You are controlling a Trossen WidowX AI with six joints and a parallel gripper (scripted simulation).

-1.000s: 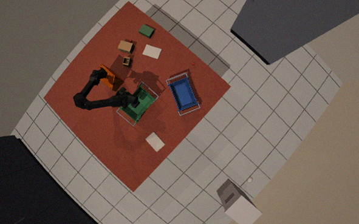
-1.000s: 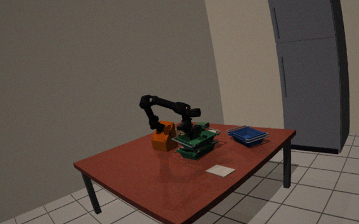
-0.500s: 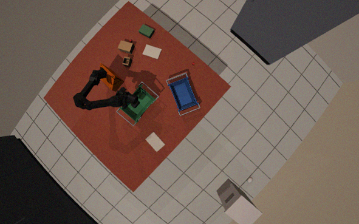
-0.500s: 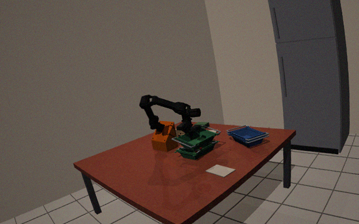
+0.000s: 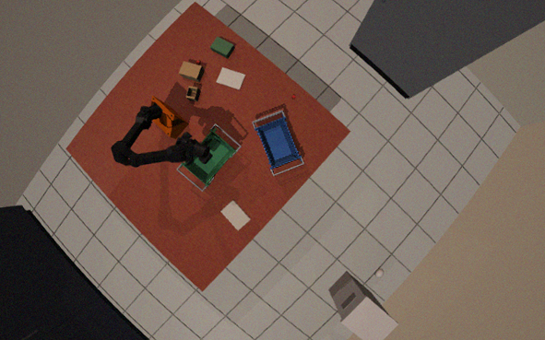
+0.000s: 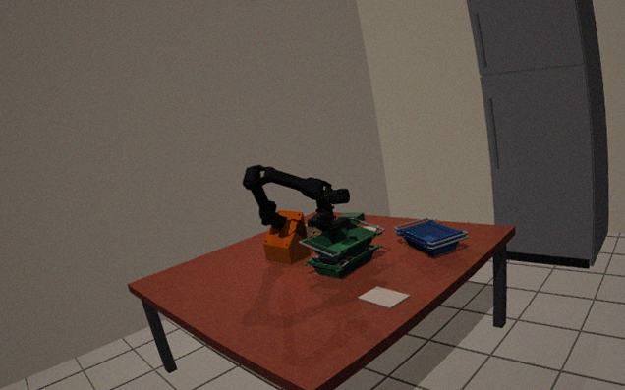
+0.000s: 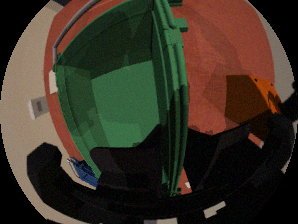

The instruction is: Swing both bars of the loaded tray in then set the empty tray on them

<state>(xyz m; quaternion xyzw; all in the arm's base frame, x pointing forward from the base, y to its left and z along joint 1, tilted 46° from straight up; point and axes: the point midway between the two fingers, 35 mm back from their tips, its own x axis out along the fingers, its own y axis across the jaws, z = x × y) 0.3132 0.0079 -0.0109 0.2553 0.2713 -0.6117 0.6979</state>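
My gripper tip is 7 cm short of the green tray and 2 cm below it. From my gripper tip the other things lie so: tan box 41 cm behind, 27 cm to the left, 7 cm below; then green block 39 cm behind, 50 cm to the left, 8 cm below.
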